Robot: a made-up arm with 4 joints.
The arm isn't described. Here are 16 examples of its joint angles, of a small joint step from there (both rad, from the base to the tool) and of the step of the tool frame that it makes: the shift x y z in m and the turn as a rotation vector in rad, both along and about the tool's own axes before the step.
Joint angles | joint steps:
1: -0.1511 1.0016 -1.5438 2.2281 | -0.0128 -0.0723 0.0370 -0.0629
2: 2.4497 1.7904 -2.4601 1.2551 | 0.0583 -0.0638 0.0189 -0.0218
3: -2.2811 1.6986 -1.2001 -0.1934 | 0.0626 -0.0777 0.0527 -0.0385
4: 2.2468 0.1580 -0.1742 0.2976 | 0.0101 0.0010 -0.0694 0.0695
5: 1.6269 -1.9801 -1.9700 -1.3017 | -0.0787 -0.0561 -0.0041 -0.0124
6: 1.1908 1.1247 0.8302 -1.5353 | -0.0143 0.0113 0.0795 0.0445
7: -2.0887 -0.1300 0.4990 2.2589 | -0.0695 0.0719 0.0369 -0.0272
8: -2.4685 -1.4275 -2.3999 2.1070 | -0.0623 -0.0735 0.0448 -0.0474
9: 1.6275 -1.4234 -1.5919 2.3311 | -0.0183 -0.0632 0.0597 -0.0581
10: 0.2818 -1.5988 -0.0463 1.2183 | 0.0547 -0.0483 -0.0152 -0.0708
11: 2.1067 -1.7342 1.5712 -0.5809 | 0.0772 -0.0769 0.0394 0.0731
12: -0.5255 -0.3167 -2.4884 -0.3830 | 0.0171 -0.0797 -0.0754 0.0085
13: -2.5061 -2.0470 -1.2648 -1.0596 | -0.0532 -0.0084 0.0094 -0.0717
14: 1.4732 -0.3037 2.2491 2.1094 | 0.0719 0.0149 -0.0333 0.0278
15: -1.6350 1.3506 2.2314 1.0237 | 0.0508 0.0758 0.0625 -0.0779
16: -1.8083 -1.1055 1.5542 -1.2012 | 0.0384 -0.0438 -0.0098 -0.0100
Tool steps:
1: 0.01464 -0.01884 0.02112 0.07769 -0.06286 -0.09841
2: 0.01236 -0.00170 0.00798 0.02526 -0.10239 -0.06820
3: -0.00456 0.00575 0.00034 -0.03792 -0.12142 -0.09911
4: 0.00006 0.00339 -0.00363 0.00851 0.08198 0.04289
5: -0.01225 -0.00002 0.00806 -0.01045 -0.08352 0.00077
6: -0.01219 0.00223 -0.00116 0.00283 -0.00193 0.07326
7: -0.00536 0.00316 0.00338 -0.03142 -0.09501 -0.00990
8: 0.01684 -0.01548 0.01718 0.07857 -0.05646 -0.09653
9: 0.01574 -0.01857 0.01993 0.09818 -0.02617 -0.09253
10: 0.01007 -0.01008 0.02453 0.10385 -0.04824 -0.08084
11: 0.00398 0.02452 -0.02630 -0.17747 0.07511 0.05182
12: -0.00181 -0.00655 0.00434 0.07200 0.00029 0.02919
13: -0.00354 0.00034 0.00928 -0.00845 -0.06117 -0.00699
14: 0.00727 0.00192 0.00055 0.00641 0.04786 -0.00331
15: 0.00982 -0.00966 0.00960 0.05204 -0.11598 -0.09677
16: -0.00279 0.01045 -0.00626 -0.04873 -0.00290 0.02788
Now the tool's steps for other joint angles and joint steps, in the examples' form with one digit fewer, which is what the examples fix.
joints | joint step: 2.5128 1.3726 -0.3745 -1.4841 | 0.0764 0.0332 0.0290 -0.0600
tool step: 0.0015 0.0111 0.0059 -0.0075 -0.0154 0.0396
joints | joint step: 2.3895 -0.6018 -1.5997 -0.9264 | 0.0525 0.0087 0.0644 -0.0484
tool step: -0.0138 0.0007 0.0079 0.0265 -0.0831 0.0788
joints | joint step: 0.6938 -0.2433 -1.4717 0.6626 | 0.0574 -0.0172 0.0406 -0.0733
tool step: 0.0038 -0.0059 0.0041 -0.0321 -0.1099 -0.0765
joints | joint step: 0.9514 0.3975 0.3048 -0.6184 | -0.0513 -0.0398 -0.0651 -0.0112
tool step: 0.0113 -0.0017 0.0018 0.0267 0.0472 -0.0938
